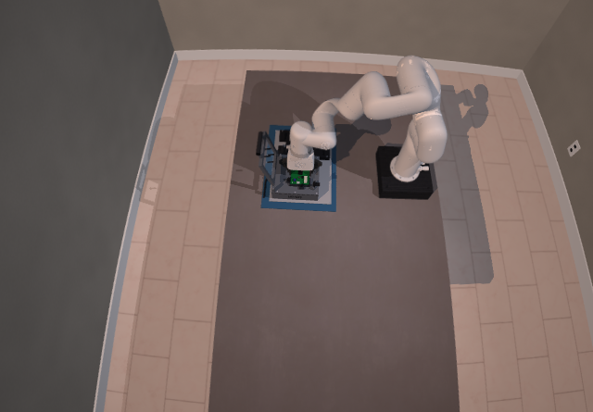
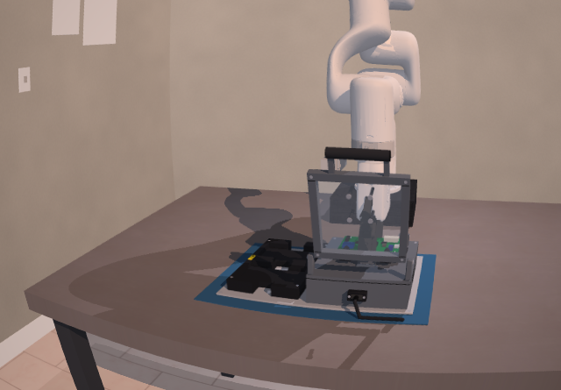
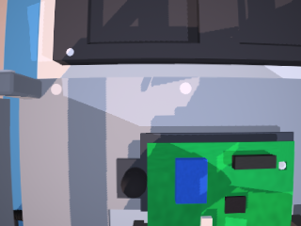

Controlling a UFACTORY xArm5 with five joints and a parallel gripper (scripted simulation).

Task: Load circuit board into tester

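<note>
My hand is right at the green circuit board. Round my hand: clear lid (120 mm ahead, 10 mm to the right, 100 mm above); then nest (10 mm ahead, 10 mm to the left, 10 mm below).
</note>
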